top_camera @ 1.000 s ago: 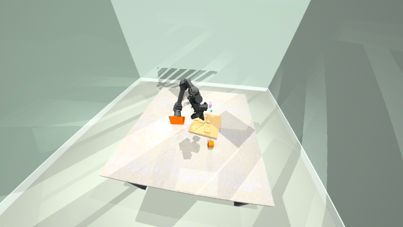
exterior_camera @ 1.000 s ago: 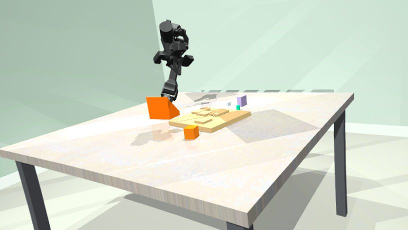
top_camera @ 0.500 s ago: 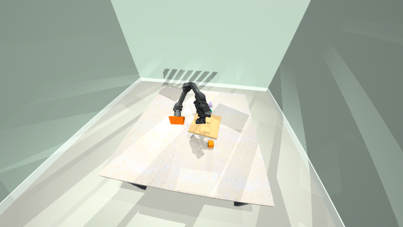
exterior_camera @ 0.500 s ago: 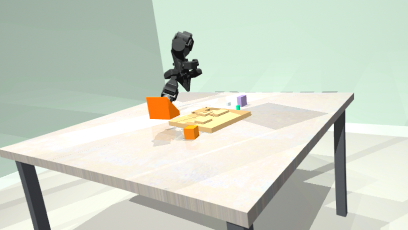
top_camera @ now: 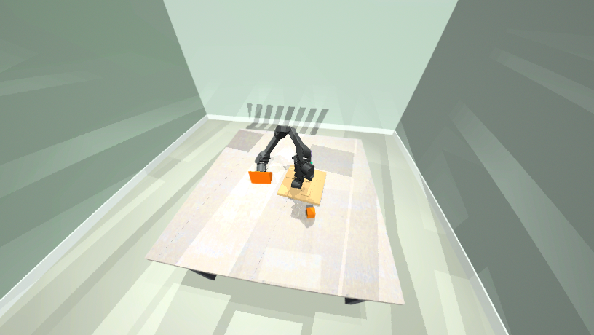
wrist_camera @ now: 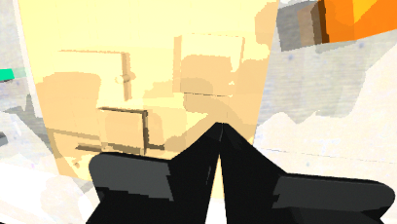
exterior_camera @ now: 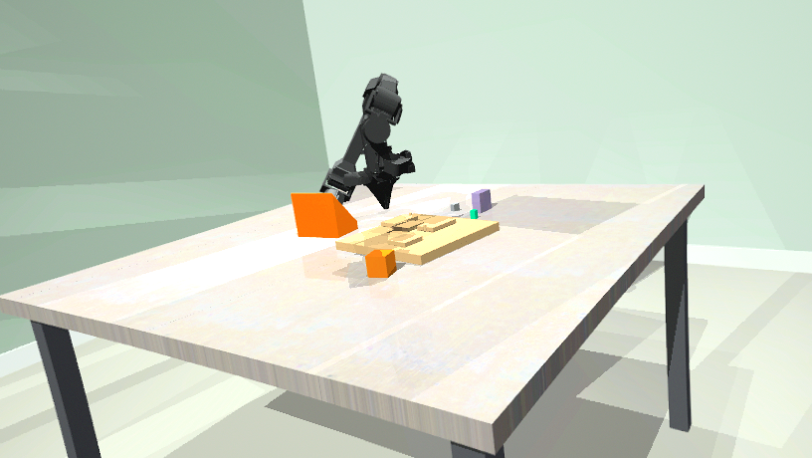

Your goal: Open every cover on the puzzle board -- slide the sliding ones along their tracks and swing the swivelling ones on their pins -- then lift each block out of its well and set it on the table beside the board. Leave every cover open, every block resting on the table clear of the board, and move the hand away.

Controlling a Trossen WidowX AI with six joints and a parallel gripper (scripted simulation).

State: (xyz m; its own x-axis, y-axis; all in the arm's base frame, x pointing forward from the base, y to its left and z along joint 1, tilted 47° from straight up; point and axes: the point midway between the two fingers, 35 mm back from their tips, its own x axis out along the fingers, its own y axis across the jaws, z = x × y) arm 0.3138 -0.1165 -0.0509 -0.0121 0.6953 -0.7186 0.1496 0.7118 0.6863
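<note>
The orange cube lies 150 mm to the right of my gripper tip, 80 mm below it and 80 mm ahead of it. Round my gripper tip: grey block (400 mm to the left, 90 mm below, 50 mm behind); purple block (400 mm to the left, 70 mm below, 30 mm ahead); green block (310 mm to the left, 90 mm below, 60 mm ahead).
</note>
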